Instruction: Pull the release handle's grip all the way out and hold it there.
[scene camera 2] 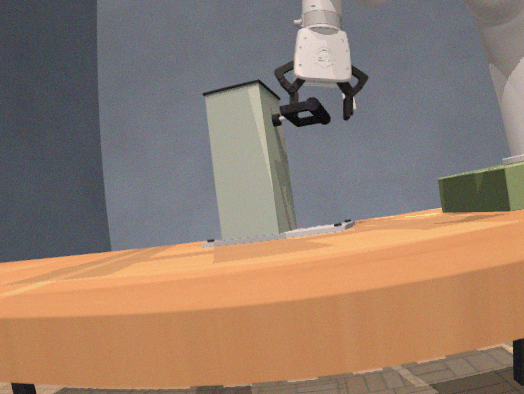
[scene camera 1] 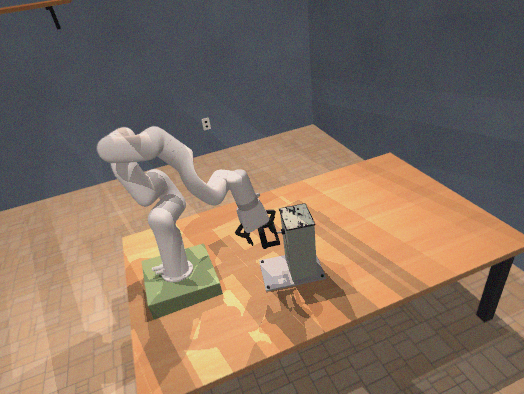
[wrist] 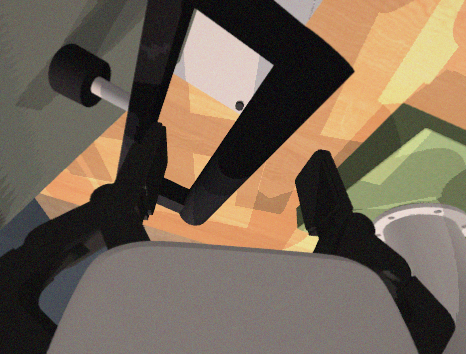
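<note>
The release handle's black loop grip (scene camera 1: 270, 245) (scene camera 2: 320, 111) (wrist: 260, 127) stands out sideways from the upper part of a grey-green post (scene camera 1: 301, 255) (scene camera 2: 242, 165) (wrist: 30, 150). A short stretch of pale rod (scene camera 2: 282, 119) (wrist: 107, 91) shows between the grip and the black collar (scene camera 2: 276, 120) (wrist: 72, 75) on the post. My gripper (scene camera 1: 262, 235) (scene camera 2: 322, 107) (wrist: 239, 154) is open, pointing down at the grip. In the wrist view the grip's outer bar lies between the spread fingers, nearer the left one, which overlaps the inner bar. Whether a finger touches the grip is unclear.
The post stands on a grey base plate (scene camera 1: 272, 272) (scene camera 2: 320, 231) (wrist: 220, 62) with dark bolts, on the wooden table (scene camera 1: 390, 215) (scene camera 2: 250, 310). The arm's green base block (scene camera 1: 185, 295) (scene camera 2: 475, 192) (wrist: 400, 160) stands on the table, on the arm's side of the post.
</note>
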